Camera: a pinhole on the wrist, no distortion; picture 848 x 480 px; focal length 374.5 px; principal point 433.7 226.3 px. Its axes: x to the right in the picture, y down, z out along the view. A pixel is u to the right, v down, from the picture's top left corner.
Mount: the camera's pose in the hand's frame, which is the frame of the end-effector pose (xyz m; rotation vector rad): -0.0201 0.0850 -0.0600 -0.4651 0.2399 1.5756
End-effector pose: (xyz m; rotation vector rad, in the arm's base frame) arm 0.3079 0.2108 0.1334 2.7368 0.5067 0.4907
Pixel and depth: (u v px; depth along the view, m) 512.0 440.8 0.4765
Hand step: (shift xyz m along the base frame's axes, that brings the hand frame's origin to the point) -0.1036 -0.5302 -0.2232
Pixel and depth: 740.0 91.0 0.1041
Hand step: 0.0612 -0.1850 0.0751
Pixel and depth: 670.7 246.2 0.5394
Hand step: 0.1676 -0.6670 -0.0507
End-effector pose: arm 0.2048 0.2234 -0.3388 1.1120 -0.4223 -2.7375
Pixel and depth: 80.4 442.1 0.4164
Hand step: -0.0947 0.2696 0.4827
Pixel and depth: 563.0 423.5 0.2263
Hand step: 0.0665 -0.1707 0.2531
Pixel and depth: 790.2 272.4 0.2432
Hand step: 0.0396 -0.3434 0.2177
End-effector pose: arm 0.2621 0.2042 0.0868 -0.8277 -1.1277 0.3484
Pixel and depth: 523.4 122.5 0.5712
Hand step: -0.2759 0.5063 -0.2319
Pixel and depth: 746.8 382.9 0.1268
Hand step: -0.0032 0.0955 -0.2296
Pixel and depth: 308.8 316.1 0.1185
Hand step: -0.0653 0.0478 -0.1043
